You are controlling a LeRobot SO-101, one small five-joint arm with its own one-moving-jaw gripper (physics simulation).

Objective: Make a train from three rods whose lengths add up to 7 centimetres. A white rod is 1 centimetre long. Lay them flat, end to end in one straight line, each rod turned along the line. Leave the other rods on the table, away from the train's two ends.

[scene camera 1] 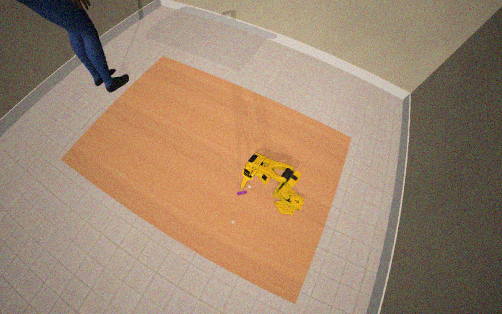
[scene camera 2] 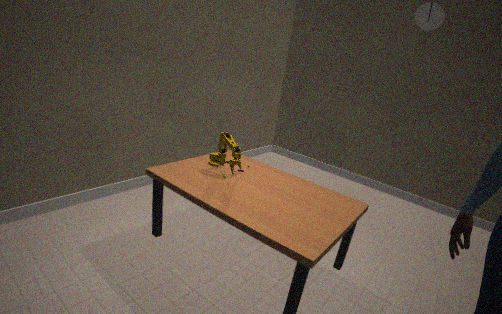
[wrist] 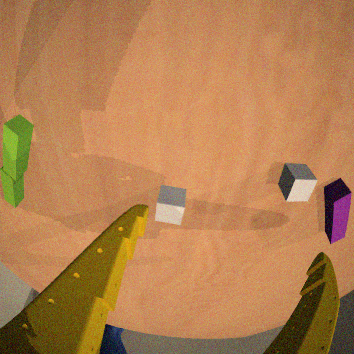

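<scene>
My gripper is open and empty, its jaws wide apart above the table. In the wrist view a white cube shows just past the left jaw's tip. A second white cube lies beside the purple rod, with a gap between them; both show beyond the right jaw. Light green pieces show at the wrist view's left edge, apparently two touching end to end. Another small white piece lies apart from the purple rod in scene camera 1. The arm hides the green pieces there.
The yellow arm stands on the wooden table, with its base near one end. A person stands beyond the table's other end. Shadows of the arm and jaws fall across the wood.
</scene>
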